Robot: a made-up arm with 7 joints. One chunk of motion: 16 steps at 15 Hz.
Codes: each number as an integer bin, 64 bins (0 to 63) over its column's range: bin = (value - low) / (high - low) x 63, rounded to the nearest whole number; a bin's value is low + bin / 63 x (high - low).
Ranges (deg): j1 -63..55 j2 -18..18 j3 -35..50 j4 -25..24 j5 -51..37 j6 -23..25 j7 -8..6
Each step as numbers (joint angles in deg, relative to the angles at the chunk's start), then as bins.
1 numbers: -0.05 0.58 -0.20 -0.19 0.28 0.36 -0.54
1 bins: 34 33 26 32 37 31 34
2 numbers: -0.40 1.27 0.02 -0.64 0.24 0.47 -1.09
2 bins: 33 34 26 31 37 31 31
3 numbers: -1.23 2.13 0.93 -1.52 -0.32 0.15 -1.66
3 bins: 33 35 27 30 36 30 29
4 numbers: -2.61 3.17 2.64 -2.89 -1.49 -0.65 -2.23
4 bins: 32 37 28 28 35 29 26
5 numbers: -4.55 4.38 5.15 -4.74 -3.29 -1.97 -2.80
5 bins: 31 39 30 26 34 28 23
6 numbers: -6.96 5.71 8.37 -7.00 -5.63 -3.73 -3.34
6 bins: 30 41 32 23 32 25 21
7 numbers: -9.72 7.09 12.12 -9.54 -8.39 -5.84 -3.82
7 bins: 28 44 35 20 31 23 19
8 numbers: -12.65 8.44 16.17 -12.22 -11.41 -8.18 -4.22
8 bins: 27 46 38 16 28 19 17
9 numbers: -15.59 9.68 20.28 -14.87 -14.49 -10.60 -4.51
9 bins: 25 48 41 13 26 16 16
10 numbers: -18.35 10.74 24.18 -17.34 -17.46 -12.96 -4.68
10 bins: 24 50 44 10 24 13 15
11 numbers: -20.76 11.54 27.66 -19.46 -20.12 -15.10 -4.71
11 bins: 23 52 46 7 22 10 15
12 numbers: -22.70 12.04 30.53 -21.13 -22.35 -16.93 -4.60
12 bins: 22 53 49 5 21 8 15
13 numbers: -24.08 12.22 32.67 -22.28 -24.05 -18.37 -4.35
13 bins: 21 53 50 3 19 6 16
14 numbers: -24.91 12.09 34.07 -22.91 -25.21 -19.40 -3.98
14 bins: 20 53 51 3 18 5 18
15 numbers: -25.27 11.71 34.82 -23.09 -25.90 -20.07 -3.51
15 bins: 20 52 52 2 18 4 20
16 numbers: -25.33 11.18 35.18 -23.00 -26.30 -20.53 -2.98
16 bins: 20 51 52 3 18 3 23
